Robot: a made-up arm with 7 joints. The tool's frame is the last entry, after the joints. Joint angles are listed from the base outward.
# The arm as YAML. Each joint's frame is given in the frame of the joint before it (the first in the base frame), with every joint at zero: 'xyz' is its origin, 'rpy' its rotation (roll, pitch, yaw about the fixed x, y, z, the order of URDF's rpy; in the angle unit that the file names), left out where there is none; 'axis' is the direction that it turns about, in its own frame. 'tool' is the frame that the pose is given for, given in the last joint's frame.
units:
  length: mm
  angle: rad
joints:
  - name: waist
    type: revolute
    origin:
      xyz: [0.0, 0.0, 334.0]
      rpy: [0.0, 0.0, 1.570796]
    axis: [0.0, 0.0, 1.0]
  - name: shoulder
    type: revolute
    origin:
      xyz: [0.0, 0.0, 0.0]
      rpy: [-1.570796, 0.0, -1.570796]
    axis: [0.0, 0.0, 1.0]
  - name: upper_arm
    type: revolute
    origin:
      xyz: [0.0, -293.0, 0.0]
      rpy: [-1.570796, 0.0, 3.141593]
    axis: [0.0, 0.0, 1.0]
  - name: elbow
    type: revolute
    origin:
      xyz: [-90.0, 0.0, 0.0]
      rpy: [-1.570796, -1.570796, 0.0]
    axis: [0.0, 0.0, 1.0]
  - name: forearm
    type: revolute
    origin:
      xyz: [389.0, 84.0, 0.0]
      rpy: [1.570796, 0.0, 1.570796]
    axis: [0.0, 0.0, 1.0]
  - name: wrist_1
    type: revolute
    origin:
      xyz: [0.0, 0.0, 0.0]
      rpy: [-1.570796, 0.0, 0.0]
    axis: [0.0, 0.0, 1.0]
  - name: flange
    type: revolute
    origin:
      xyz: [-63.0, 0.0, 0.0]
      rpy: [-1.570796, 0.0, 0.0]
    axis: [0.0, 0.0, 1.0]
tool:
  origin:
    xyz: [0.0, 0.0, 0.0]
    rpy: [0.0, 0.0, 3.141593]
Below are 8 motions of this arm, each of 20 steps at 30 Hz.
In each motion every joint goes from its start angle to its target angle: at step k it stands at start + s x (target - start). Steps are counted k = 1, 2, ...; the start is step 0. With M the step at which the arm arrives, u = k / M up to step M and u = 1 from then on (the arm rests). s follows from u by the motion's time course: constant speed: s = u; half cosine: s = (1 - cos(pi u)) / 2; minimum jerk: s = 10 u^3 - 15 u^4 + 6 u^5.
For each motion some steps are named. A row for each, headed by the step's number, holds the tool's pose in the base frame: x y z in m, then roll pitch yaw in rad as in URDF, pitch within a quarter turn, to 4 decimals.
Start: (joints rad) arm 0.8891 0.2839 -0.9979 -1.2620 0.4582 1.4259 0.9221
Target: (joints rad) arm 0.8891 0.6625 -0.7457 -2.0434 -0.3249 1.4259 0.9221
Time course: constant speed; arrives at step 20
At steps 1, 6, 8, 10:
1: 0.5862 0.0578 0.7140 -3.0786 0.1608 -0.9469
6: 0.6163 0.0853 0.5786 2.8358 0.1099 -0.9859
8: 0.6190 0.0924 0.5232 2.6878 0.0862 -0.9854
10: 0.6165 0.0971 0.4681 2.5395 0.0639 -0.9755

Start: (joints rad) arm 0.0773 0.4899 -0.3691 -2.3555 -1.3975 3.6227 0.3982
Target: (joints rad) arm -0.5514 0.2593 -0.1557 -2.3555 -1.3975 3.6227 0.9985
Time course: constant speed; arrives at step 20
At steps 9, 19, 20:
9: 0.3991 -0.1423 0.2767 3.0467 -0.5990 0.4253
19: 0.3639 -0.2242 0.3243 -3.0346 -0.7166 -0.1490
20: 0.3592 -0.2319 0.3292 -3.0102 -0.7248 -0.2086

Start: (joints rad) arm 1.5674 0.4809 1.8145 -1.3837 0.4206 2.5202 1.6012
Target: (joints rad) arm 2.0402 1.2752 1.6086 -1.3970 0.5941 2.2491 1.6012
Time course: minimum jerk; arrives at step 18
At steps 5, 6, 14, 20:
5: -0.4914 0.1779 0.7950 -1.7286 1.0113 2.1313
6: -0.5031 0.1922 0.7765 -1.6973 1.0789 2.2026
14: -0.6445 0.2011 0.5075 0.3652 1.3002 -1.6004
20: -0.6572 0.1866 0.4719 0.4826 1.2378 -1.4350

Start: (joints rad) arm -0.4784 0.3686 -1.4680 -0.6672 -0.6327 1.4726 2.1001
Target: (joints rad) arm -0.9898 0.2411 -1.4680 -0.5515 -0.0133 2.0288 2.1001
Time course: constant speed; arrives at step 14
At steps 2, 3, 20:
2: 0.0743 -0.3935 0.9839 -1.9302 -0.1562 1.9513
3: 0.0592 -0.3892 0.9889 -1.9253 -0.1232 1.9725
20: -0.0812 -0.2898 1.0382 -1.6877 0.2788 2.1853

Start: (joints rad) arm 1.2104 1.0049 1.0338 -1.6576 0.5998 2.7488 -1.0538
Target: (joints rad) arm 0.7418 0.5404 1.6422 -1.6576 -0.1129 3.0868 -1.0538
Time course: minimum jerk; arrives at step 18
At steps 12, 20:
12: -0.1933 0.5293 0.6409 2.0898 -1.1570 -2.6964
20: -0.2055 0.4789 0.7030 1.7197 -0.9395 -2.3917

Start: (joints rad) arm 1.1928 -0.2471 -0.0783 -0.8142 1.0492 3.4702 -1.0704
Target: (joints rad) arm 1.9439 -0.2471 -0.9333 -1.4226 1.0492 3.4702 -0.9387
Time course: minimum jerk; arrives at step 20
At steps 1, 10, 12, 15, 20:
1: 0.1102 0.0781 1.0109 -0.2860 -0.4133 -2.0636
10: 0.2258 0.1545 0.9470 -0.4591 -0.7176 -1.9351
12: 0.2639 0.1837 0.9109 -0.5566 -0.8288 -1.8511
15: 0.3033 0.2171 0.8607 -0.7123 -0.9529 -1.7103
20: 0.3199 0.2325 0.8335 -0.8103 -1.0084 -1.6195

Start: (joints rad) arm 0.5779 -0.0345 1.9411 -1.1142 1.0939 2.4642 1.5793
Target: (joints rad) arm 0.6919 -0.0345 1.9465 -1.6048 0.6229 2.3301 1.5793
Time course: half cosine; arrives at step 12
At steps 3, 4, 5, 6, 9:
3: -0.3600 0.2776 0.8847 -1.6502 0.9016 1.4836
4: -0.3747 0.2793 0.8678 -1.7687 0.8833 1.3962
5: -0.3911 0.2802 0.8472 -1.8998 0.8533 1.3044
6: -0.4078 0.2801 0.8240 -2.0306 0.8122 1.2198
9: -0.4477 0.2736 0.7555 -2.3354 0.6657 1.0632

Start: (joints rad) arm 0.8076 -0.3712 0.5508 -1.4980 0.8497 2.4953 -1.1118
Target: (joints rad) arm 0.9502 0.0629 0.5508 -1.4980 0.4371 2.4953 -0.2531
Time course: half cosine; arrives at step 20
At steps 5, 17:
5: 0.0266 0.3766 0.8929 2.0683 -1.1333 2.8930
17: 0.0717 0.5173 0.7690 -2.7206 -0.9880 1.3273

